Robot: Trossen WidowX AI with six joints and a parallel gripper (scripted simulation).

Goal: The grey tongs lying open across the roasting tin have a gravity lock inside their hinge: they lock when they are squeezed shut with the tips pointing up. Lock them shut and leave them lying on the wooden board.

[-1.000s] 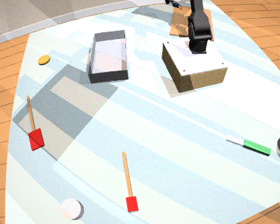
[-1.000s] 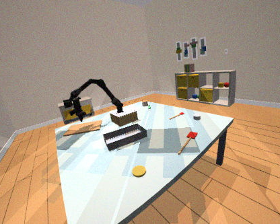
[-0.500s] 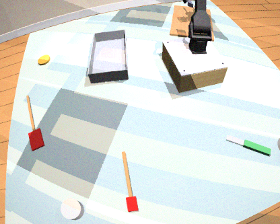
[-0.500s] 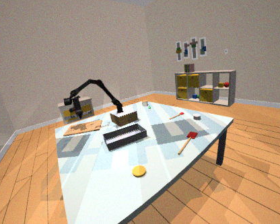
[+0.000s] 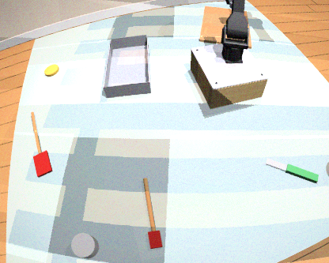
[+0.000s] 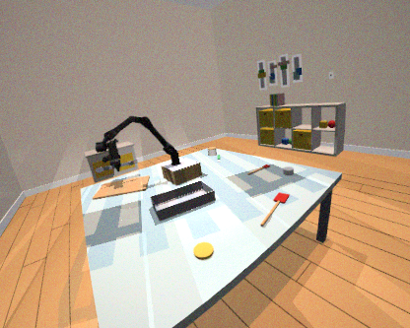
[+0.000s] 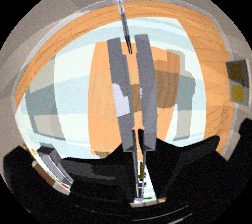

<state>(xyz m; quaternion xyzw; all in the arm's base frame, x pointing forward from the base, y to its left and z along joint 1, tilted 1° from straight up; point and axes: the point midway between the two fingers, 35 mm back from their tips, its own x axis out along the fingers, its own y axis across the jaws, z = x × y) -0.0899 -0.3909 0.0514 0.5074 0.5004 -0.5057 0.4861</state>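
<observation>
The wooden board lies 120 mm below my gripper tip. The rest, counted from my gripper tip: yellow disc (830 mm ahead, 240 mm to the left, 120 mm below); then green-handled knife (790 mm to the left, 120 mm below, 10 mm behind); then roasting tin (470 mm ahead, 290 mm to the left, 100 mm below).
</observation>
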